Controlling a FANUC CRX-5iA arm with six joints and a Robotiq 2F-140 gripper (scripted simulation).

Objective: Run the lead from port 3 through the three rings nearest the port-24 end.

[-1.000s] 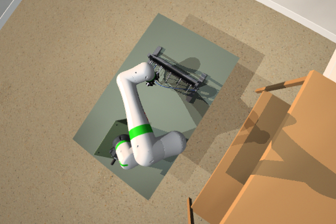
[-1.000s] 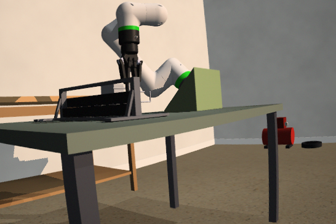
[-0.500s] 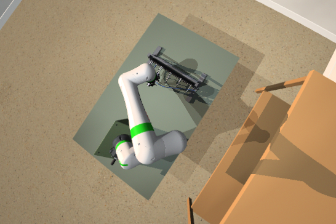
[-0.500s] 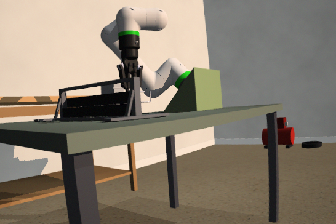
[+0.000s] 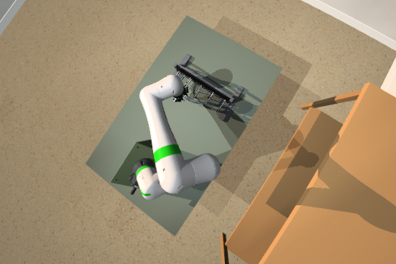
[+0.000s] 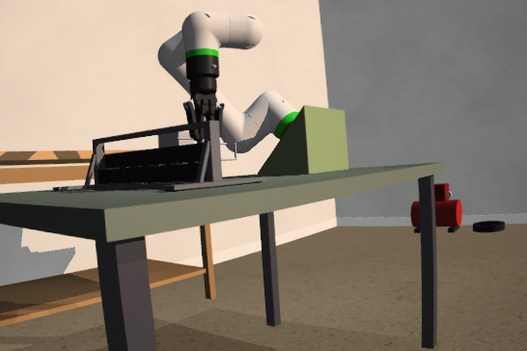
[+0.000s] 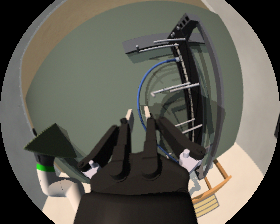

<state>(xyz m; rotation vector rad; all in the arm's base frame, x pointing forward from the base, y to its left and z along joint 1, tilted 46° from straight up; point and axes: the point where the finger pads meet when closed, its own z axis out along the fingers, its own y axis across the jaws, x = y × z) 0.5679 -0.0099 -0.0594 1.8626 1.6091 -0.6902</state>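
Right now the dark rack is 16 cm ahead of my hand, 7 cm to the right of it and 1 cm below it.
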